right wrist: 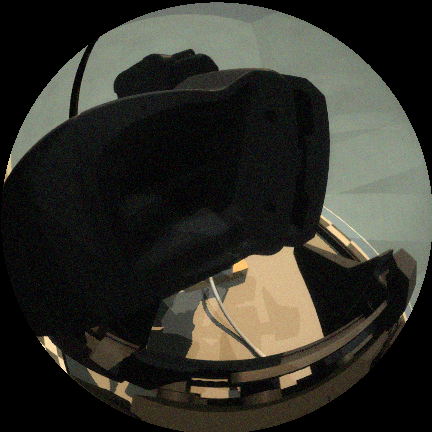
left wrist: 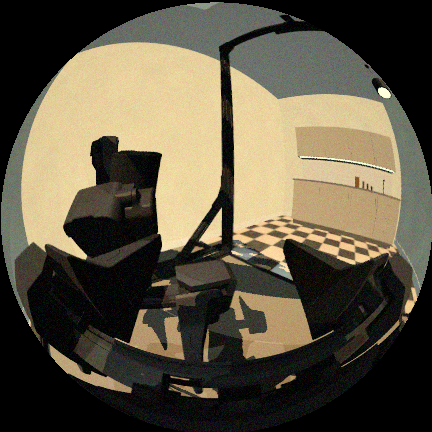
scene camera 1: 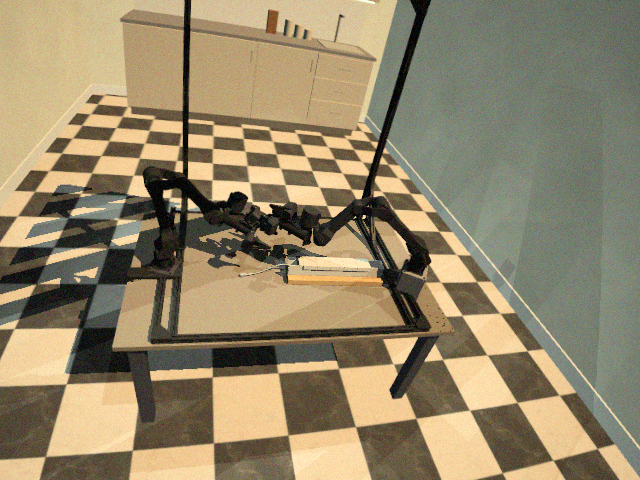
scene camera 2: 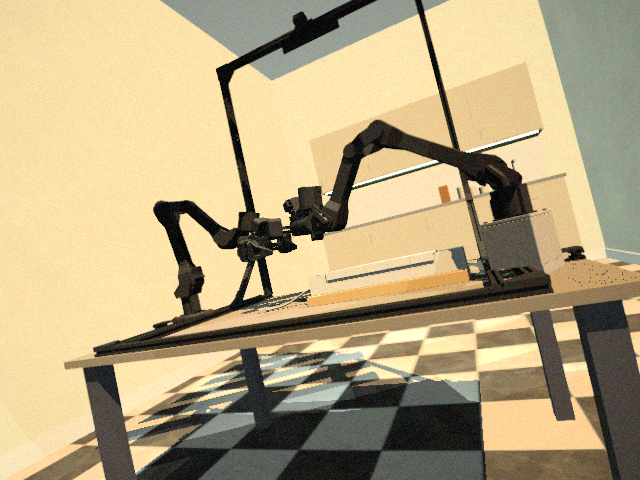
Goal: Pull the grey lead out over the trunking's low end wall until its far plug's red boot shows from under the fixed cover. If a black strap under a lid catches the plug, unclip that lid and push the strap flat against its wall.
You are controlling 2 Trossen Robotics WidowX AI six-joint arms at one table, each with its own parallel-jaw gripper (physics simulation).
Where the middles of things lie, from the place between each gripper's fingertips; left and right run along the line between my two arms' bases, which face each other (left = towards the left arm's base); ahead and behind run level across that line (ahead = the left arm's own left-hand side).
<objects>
Right now the trunking [scene camera 2: 450, 266] is 1 cm behind my right hand, 27 cm to the left of it and 13 cm below it.
Now: the trunking 90 mm ahead of my left hand, 320 mm to the left of it and 200 mm below it.
</objects>
